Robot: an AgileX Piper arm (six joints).
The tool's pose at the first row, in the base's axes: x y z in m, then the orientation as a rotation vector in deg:
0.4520, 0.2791, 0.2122, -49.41, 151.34, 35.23
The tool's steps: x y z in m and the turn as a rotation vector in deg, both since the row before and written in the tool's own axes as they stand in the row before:
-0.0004, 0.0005, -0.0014, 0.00, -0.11, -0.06
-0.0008, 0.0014, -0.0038, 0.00, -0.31, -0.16
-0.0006, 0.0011, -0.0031, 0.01, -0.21, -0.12
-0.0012, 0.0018, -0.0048, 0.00, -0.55, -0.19
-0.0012, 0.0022, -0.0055, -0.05, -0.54, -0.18
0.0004, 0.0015, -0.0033, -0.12, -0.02, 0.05
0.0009, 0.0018, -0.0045, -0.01, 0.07, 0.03
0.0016, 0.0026, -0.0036, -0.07, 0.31, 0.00
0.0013, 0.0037, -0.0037, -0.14, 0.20, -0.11
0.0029, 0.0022, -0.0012, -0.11, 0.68, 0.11
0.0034, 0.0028, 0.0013, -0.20, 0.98, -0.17
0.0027, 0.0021, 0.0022, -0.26, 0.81, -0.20
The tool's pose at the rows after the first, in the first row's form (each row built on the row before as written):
0.4518, 0.2790, 0.2137, -49.43, 151.21, 35.25
0.4510, 0.2786, 0.2177, -49.47, 150.84, 35.29
0.4503, 0.2782, 0.2209, -49.51, 150.58, 35.30
0.4494, 0.2778, 0.2261, -49.46, 149.98, 35.40
0.4481, 0.2773, 0.2320, -49.42, 149.39, 35.57
0.4463, 0.2766, 0.2351, -49.38, 149.39, 35.75
0.4438, 0.2752, 0.2391, -49.38, 149.47, 35.75
0.4404, 0.2745, 0.2423, -49.57, 149.74, 35.76
0.4365, 0.2747, 0.2460, -49.86, 149.84, 35.87
0.4327, 0.2743, 0.2465, -50.12, 150.50, 35.86
0.4285, 0.2753, 0.2449, -50.92, 151.25, 35.82
0.4254, 0.2765, 0.2426, -51.69, 151.82, 35.90

